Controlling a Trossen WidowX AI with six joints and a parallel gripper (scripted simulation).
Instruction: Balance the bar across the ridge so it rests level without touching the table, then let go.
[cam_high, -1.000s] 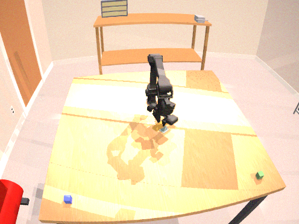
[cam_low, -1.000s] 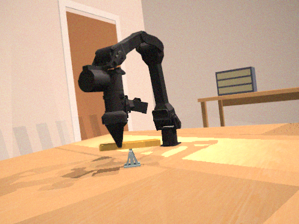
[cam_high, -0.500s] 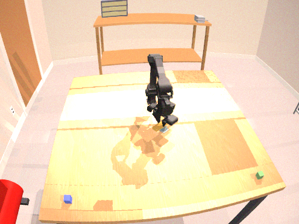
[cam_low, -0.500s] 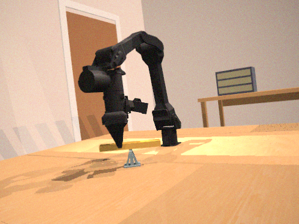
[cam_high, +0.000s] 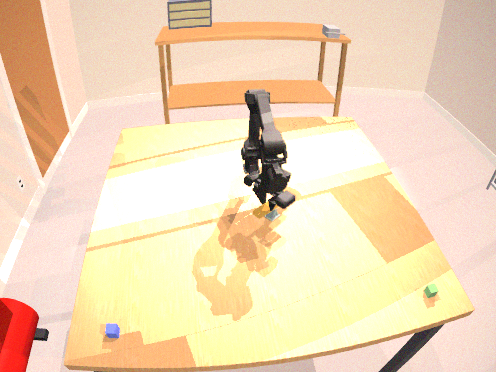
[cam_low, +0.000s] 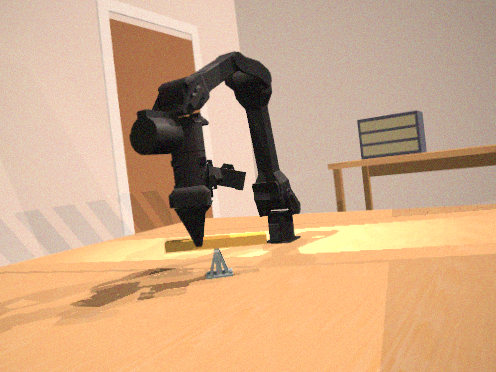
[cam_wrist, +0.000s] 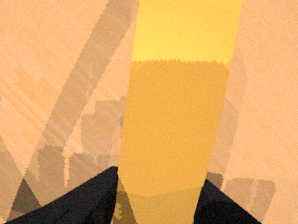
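Now: the yellow bar 20 mm behind my gripper tip and 20 mm to the left of it. Round my gripper tip: green cube: 430 mm ahead, 490 mm to the left, 40 mm below; then blue cube: 430 mm ahead, 510 mm to the right, 40 mm below.
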